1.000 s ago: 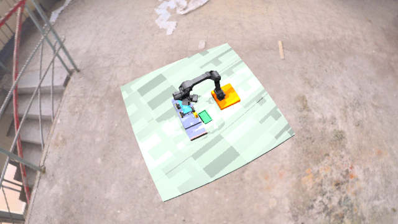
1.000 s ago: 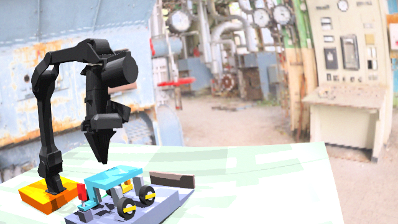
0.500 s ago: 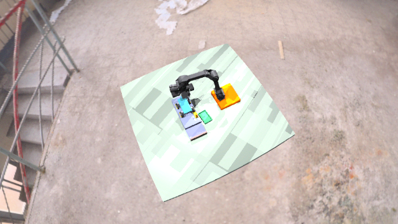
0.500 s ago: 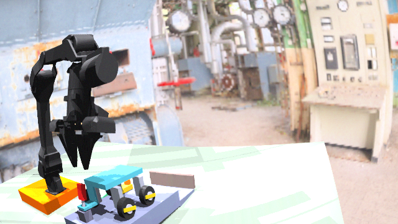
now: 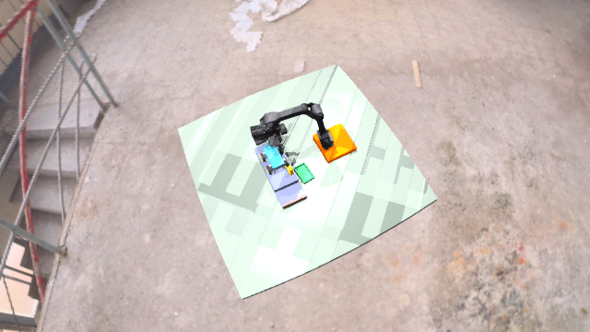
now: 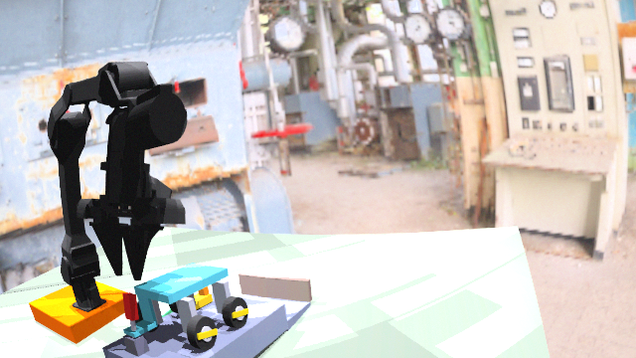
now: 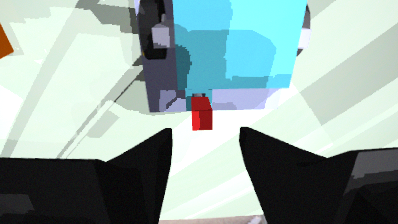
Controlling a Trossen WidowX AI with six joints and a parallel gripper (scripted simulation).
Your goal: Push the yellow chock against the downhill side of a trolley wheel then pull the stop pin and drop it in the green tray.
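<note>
Right now the red-headed stop pin is 2 cm to the right of my gripper tip and 6 cm below it. Also, from my gripper tip: trolley 3 cm ahead, 8 cm to the left, 7 cm below; then yellow chock 2 cm behind, 17 cm to the left, 10 cm below; then grey-blue ramp 3 cm ahead, 9 cm to the left, 14 cm below.
</note>
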